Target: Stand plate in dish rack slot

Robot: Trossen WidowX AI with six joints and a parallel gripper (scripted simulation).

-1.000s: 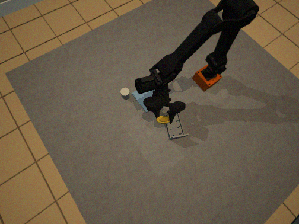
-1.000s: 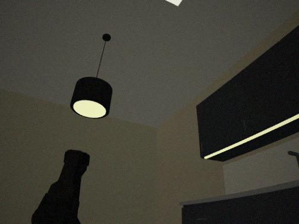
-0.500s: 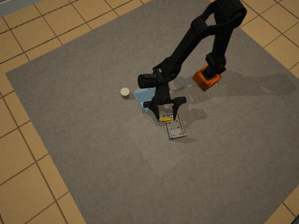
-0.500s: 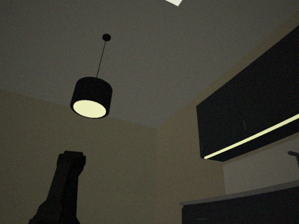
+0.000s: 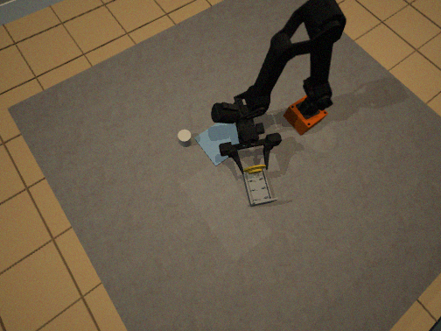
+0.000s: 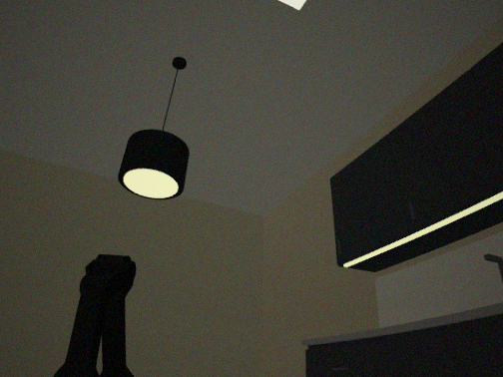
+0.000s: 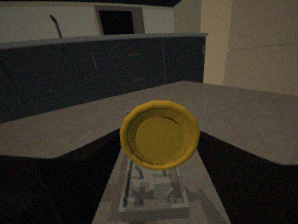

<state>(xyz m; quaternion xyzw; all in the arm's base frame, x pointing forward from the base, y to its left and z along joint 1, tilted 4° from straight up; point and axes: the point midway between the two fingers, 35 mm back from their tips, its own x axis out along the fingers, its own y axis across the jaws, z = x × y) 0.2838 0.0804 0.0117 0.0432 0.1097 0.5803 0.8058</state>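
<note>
Now: the grey dish rack 3 cm to the left of my gripper tip and 7 cm below it. Round my gripper tip: blue utensil 8 cm behind, 21 cm to the right, 9 cm below; blue mat 2 cm ahead, 17 cm to the right, 9 cm below; yellow plate 1 cm to the right.
</note>
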